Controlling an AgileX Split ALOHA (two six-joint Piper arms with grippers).
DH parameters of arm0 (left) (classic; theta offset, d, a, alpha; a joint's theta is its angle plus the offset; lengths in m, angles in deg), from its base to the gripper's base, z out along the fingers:
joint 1: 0 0.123 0 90
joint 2: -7.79 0 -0.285 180
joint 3: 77.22 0 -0.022 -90
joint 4: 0 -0.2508 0 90
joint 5: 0 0 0.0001 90
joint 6: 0 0.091 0 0
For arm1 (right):
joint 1: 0 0.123 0 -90
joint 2: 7.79 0 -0.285 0
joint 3: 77.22 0 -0.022 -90
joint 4: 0 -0.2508 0 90
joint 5: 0 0 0.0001 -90
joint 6: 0 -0.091 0 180
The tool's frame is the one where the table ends.
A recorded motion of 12 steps. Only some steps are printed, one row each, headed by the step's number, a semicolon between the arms.
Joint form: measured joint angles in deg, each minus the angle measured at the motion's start. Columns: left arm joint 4, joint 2, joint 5, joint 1, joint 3, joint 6; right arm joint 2, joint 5, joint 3, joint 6, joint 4, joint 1.
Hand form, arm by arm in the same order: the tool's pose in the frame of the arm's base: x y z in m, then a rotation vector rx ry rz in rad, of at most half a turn. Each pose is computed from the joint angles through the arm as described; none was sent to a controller.
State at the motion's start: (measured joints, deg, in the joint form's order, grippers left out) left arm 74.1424 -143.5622 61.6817 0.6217 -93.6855 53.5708; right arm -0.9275 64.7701 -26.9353 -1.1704 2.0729 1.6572
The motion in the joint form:
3: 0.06 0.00 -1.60 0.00 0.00 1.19; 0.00 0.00 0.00 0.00 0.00 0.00
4: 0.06 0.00 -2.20 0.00 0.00 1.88; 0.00 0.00 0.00 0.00 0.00 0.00
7: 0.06 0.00 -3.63 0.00 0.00 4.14; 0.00 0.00 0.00 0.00 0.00 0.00
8: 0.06 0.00 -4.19 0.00 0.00 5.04; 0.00 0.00 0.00 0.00 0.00 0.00
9: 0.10 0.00 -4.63 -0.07 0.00 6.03; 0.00 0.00 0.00 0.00 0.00 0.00
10: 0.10 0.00 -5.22 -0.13 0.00 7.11; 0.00 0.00 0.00 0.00 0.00 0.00
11: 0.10 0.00 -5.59 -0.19 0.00 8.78; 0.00 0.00 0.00 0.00 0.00 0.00
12: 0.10 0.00 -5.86 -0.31 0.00 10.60; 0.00 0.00 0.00 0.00 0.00 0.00
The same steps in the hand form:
3: 0.4611 -0.0709 0.0510 0.0976 2.5294 -1.3726; -0.0070 -0.0032 0.2634 -0.0061 2.1273 -0.0148
4: 0.4617 -0.0705 0.0506 0.1067 2.5255 -1.3554; -0.0070 -0.0032 0.2634 -0.0061 2.1273 -0.0148
7: 0.4633 -0.0693 0.0494 0.1418 2.5120 -1.3101; -0.0070 -0.0032 0.2634 -0.0061 2.1273 -0.0148
8: 0.4639 -0.0689 0.0490 0.1558 2.5067 -1.2922; -0.0070 -0.0032 0.2634 -0.0061 2.1273 -0.0148
9: 0.4644 -0.0691 0.0487 0.1737 2.5003 -1.2771; -0.0070 -0.0032 0.2634 -0.0061 2.1273 -0.0148
10: 0.4650 -0.0691 0.0482 0.1925 2.4940 -1.2577; -0.0070 -0.0032 0.2634 -0.0061 2.1273 -0.0148
11: 0.4653 -0.0692 0.0479 0.2259 2.4831 -1.2387; -0.0070 -0.0032 0.2634 -0.0061 2.1273 -0.0148
12: 0.4654 -0.0700 0.0477 0.2644 2.4708 -1.2211; -0.0070 -0.0032 0.2634 -0.0061 2.1273 -0.0148

